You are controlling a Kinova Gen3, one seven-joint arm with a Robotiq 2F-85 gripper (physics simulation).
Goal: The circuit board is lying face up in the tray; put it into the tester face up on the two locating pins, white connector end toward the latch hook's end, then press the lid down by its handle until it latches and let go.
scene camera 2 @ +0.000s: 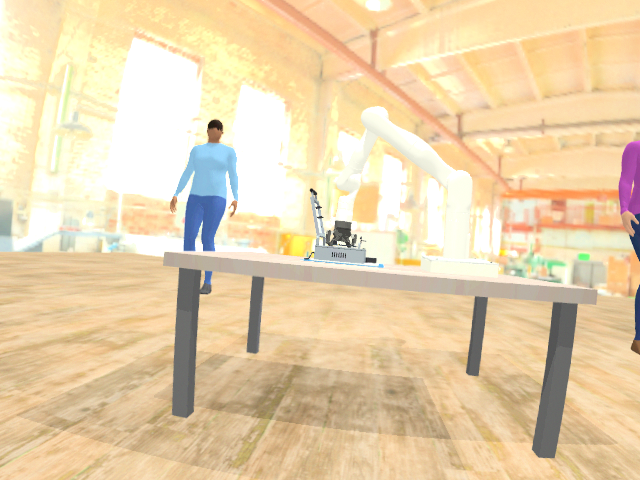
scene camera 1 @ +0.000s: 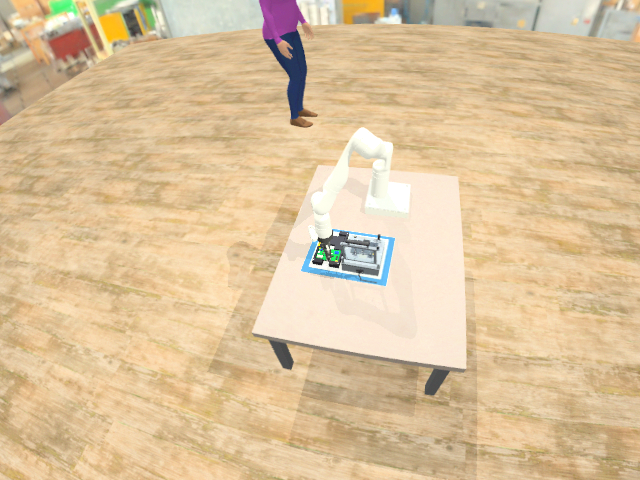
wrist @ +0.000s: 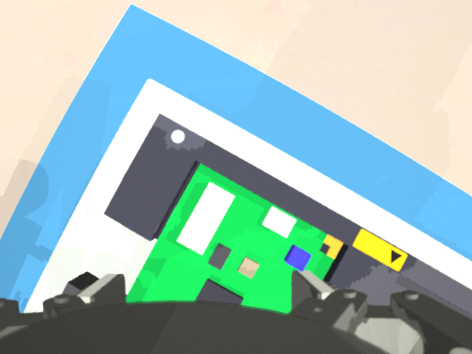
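Observation:
The green circuit board lies face up between the dark corner blocks of the tray. Its long white connector is at the upper left in the wrist view. My gripper is open over the board, with its fingertips wide apart near opposite sides; nothing is held. The palm hides the board's lower part in the wrist view. The grey tester stands beside the tray. Its lid is raised nearly upright, with a dark handle on top. The locating pins cannot be made out.
A blue-bordered white mat lies under tray and tester. A yellow label with a black arrow is right of the board. A small upright part rises at the tester's back. The arm's base stands behind on the table.

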